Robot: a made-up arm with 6 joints.
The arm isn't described. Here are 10 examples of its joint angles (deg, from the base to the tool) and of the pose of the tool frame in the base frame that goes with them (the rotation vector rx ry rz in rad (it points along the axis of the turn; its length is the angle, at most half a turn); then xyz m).
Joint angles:
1: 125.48 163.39 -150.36 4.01 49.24 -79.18
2: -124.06 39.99 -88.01 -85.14 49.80 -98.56
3: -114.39 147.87 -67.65 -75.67 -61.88 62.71
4: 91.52 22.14 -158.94 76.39 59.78 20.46
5: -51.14 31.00 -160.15 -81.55 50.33 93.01
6: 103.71 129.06 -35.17 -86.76 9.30 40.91
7: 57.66 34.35 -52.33 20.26 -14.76 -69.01
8: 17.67 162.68 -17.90 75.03 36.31 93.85
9: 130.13 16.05 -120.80 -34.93 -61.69 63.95
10: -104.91 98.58 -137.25 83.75 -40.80 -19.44
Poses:
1: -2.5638 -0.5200 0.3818 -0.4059 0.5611 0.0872
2: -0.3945 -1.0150 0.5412 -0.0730 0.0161 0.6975
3: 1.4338 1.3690 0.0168 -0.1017 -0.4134 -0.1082
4: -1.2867 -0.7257 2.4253 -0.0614 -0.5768 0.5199
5: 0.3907 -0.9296 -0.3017 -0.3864 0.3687 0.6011
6: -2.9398 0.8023 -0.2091 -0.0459 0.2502 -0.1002
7: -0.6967 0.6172 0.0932 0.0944 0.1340 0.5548
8: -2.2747 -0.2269 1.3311 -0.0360 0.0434 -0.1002
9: 0.7020 -1.6305 2.1137 0.2834 -0.4076 0.5940
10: 0.7844 -0.6188 -0.9353 -0.1502 -0.3334 0.7370
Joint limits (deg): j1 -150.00..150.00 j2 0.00..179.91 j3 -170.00..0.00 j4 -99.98..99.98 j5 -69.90..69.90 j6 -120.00..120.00
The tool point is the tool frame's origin. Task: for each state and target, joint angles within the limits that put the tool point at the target. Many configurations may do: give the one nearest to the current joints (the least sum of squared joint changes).
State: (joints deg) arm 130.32 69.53 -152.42 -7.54 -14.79 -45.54
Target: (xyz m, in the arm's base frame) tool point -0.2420 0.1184 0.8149
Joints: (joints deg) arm 150.00 97.00 -147.00 -27.26 -26.15 -45.54
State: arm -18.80 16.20 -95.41 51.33 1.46 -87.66
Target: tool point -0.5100 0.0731 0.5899
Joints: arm -8.57 6.76 -118.57 51.16 -2.96 -87.66
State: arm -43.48 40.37 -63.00 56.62 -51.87 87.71
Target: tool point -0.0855 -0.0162 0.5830
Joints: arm -43.62 14.95 -56.20 61.47 -61.75 87.71
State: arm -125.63 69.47 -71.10 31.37 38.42 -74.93
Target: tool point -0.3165 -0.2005 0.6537
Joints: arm -150.00 81.96 -106.96 29.60 19.97 -74.93
